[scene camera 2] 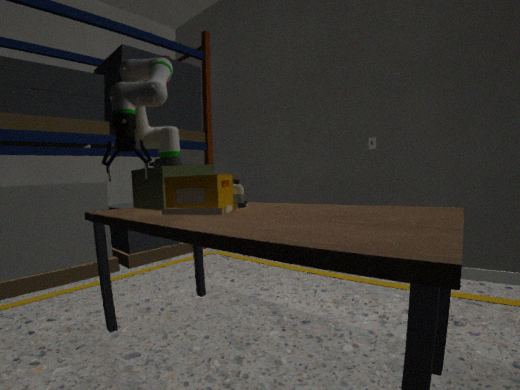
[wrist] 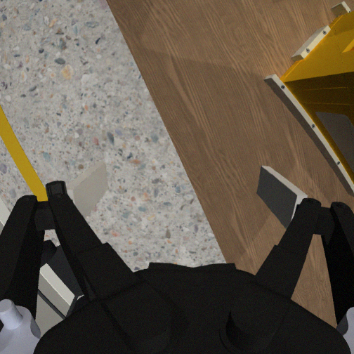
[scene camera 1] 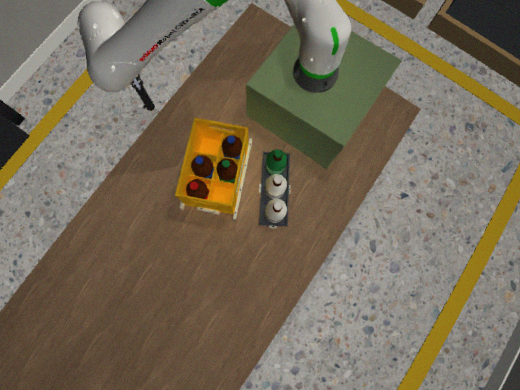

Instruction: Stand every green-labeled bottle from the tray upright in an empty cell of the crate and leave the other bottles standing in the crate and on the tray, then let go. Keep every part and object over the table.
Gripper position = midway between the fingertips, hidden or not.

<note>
In view: my gripper (scene camera 2: 128, 180).
My gripper is seen too in the wrist view (wrist: 183, 177).
</note>
